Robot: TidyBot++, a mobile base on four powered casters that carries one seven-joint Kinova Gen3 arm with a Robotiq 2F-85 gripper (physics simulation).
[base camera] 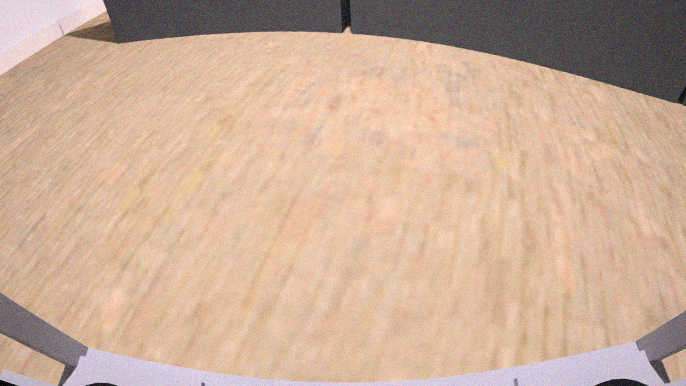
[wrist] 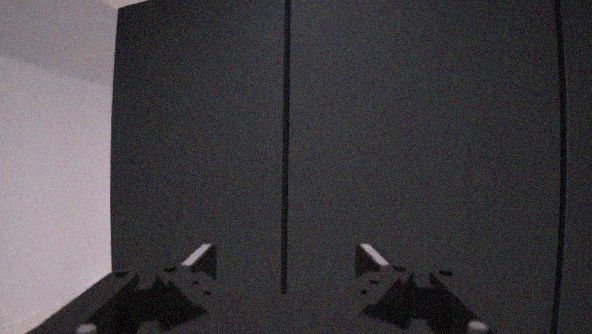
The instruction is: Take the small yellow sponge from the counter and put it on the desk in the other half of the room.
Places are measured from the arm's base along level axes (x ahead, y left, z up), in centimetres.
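Pixels of known places: gripper, fingertip midpoint: (wrist: 286,260).
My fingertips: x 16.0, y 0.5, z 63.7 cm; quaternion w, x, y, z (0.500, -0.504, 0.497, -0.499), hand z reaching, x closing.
Observation:
Behind a point stands the place of what it marks.
My gripper (wrist: 286,260) {x 16.0, y 0.5, z 63.7 cm} is open, with its two fingers wide apart at the bottom of the wrist view and no object between them. It faces tall dark grey panels (wrist: 420,150) {x 84.7, y -44.7, z 75.7 cm}. The yellow sponge, the counter and the desk do not show in either view.
The dark panels (base camera: 225,17) {x 108.9, y 37.6, z -34.1 cm} stand on the wooden floor (base camera: 350,200) {x 41.2, y 1.1, z -39.7 cm} across the far side of the base camera view, with narrow dark gaps between them. A pale wall (base camera: 30,25) {x 155.5, y 168.2, z -26.1 cm} (wrist: 55,165) {x 168.2, y 164.4, z 68.2 cm} is at the left. The base's light front edge (base camera: 350,384) shows at the bottom.

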